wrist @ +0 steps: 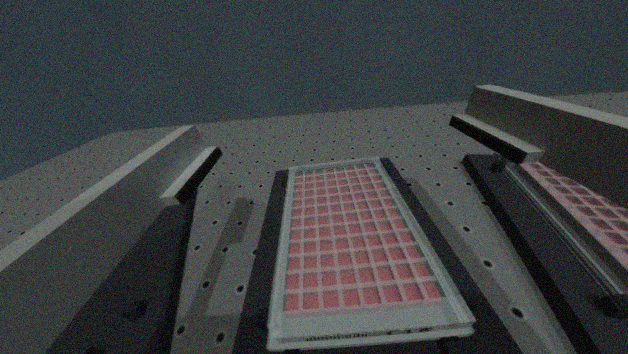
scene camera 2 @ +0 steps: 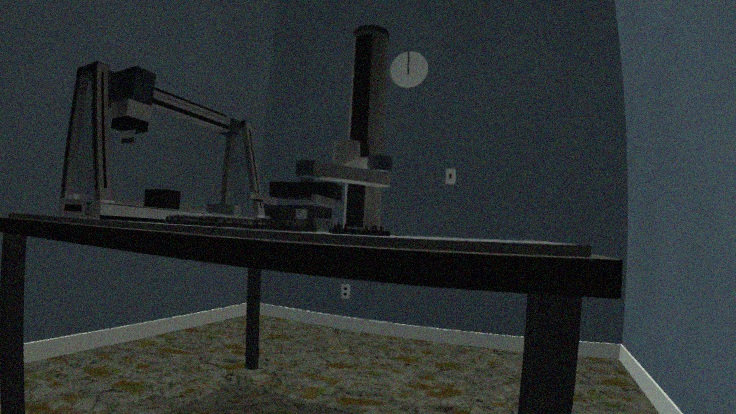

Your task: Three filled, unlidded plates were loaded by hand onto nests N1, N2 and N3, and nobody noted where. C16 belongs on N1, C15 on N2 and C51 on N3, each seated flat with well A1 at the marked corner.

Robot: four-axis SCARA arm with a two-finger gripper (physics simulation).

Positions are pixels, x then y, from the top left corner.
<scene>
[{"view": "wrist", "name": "my gripper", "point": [331,122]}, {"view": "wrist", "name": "plate C16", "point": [352,262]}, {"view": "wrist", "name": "nest N1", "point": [151,272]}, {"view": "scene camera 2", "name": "my gripper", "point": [280,197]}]
</scene>
